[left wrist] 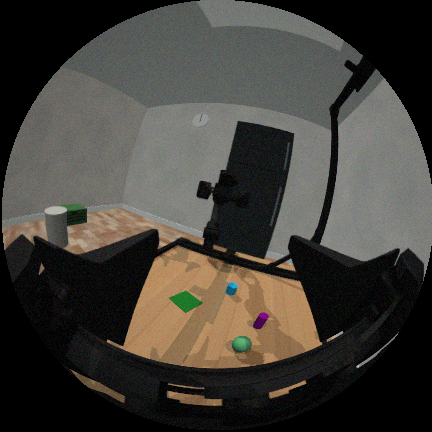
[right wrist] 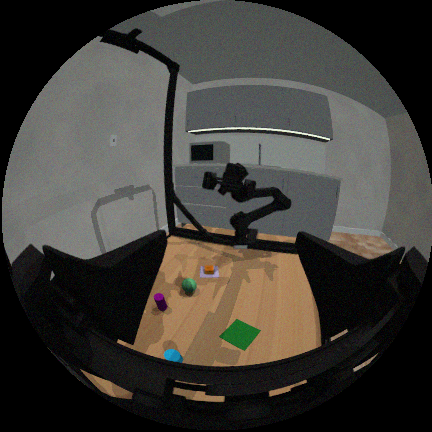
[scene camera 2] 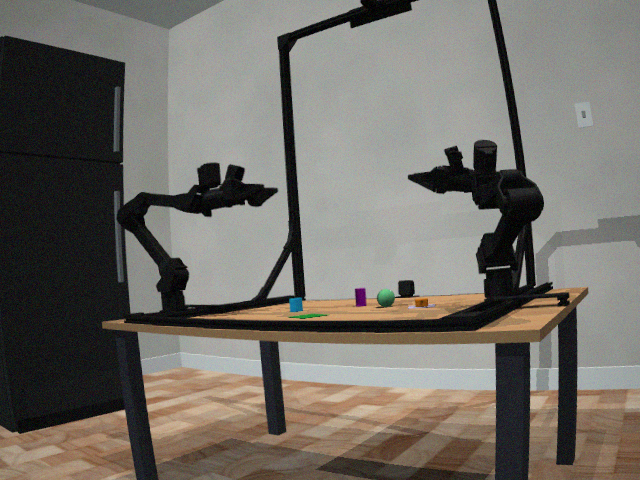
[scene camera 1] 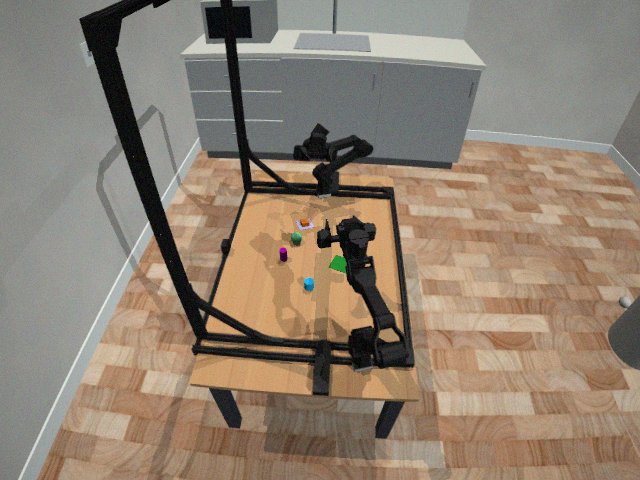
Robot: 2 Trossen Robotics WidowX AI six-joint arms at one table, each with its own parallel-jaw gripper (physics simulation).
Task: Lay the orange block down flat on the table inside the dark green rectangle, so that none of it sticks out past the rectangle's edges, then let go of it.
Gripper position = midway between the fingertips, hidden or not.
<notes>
My left gripper [scene camera 2: 410,176] is open, with nothing in its grasp. My right gripper [scene camera 2: 271,188] is open, holding nothing. Further things: a dark green rectangle [right wrist: 239,333].
My left gripper also shows in the left wrist view [left wrist: 226,239], in the right wrist view [right wrist: 231,183] and in scene camera 1 [scene camera 1: 320,160]. My right gripper is seen too in the left wrist view [left wrist: 224,194], in the right wrist view [right wrist: 233,237] and in scene camera 1 [scene camera 1: 339,218].
</notes>
